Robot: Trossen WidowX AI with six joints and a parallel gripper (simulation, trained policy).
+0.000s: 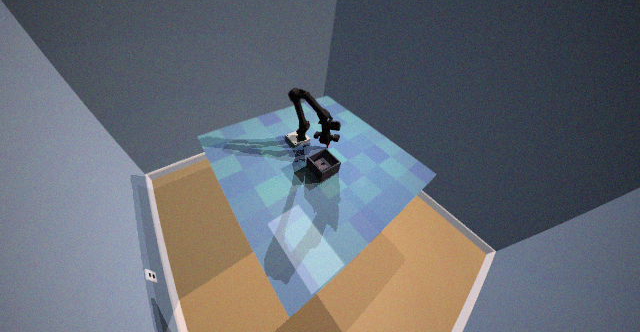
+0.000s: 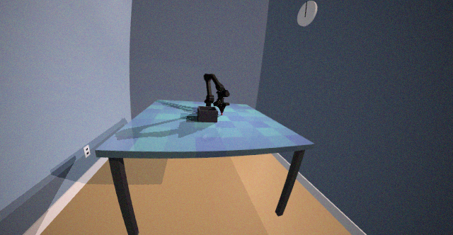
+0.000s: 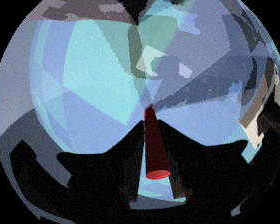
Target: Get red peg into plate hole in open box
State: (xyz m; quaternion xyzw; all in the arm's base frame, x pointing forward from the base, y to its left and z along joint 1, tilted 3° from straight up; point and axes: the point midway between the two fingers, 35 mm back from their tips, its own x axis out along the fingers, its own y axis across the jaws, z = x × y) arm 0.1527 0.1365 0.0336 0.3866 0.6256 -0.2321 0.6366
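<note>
The grey plate is 170 mm ahead of my gripper tip, 150 mm to the right of it and 20 mm above it. Also, from my gripper tip: dark box: 170 mm ahead, 150 mm to the right; red peg: 20 mm above.
</note>
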